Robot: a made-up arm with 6 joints.
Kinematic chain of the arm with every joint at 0, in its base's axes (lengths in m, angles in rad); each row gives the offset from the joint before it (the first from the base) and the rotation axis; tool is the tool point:
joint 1: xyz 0 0 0.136 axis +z
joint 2: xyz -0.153 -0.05 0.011 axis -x
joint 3: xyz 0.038 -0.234 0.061 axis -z
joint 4: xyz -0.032 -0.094 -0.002 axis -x
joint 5: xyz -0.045 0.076 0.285 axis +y
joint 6: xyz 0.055 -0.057 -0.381 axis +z
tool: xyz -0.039 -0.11 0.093
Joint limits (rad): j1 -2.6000..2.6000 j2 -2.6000..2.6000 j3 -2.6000..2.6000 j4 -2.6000..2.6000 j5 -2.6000..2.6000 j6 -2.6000..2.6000
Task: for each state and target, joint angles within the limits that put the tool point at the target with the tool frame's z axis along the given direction. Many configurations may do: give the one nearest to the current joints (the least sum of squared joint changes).
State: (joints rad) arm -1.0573 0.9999 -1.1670 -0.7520 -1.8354 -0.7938
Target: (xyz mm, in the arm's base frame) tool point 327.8 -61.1 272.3 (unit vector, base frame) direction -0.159 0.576 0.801
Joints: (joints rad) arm -1.0429 1.8282 -0.9868 -0.5366 -1.6362 -0.7209
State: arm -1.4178 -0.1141 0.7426 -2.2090 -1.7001 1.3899
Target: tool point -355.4 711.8 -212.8 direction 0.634 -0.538 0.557
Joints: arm -1.6365 -0.2035 1.1766 -2.0707 -2.5979 1.2021
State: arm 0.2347 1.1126 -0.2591 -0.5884 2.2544 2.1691
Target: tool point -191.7 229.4 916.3 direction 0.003 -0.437 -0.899
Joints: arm -0.5671 1.0521 -0.6614 -0.4040 2.5529 2.5945
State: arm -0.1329 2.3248 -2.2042 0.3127 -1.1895 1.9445
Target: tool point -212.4 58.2 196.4 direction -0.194 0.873 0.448
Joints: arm 0.0784 1.7015 -2.1852 0.4781 -0.3953 2.0680
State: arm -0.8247 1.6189 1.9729 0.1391 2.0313 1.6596
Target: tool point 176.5 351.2 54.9 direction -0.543 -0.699 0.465
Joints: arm 0.0390 1.6905 1.8925 0.5235 2.5694 2.5047
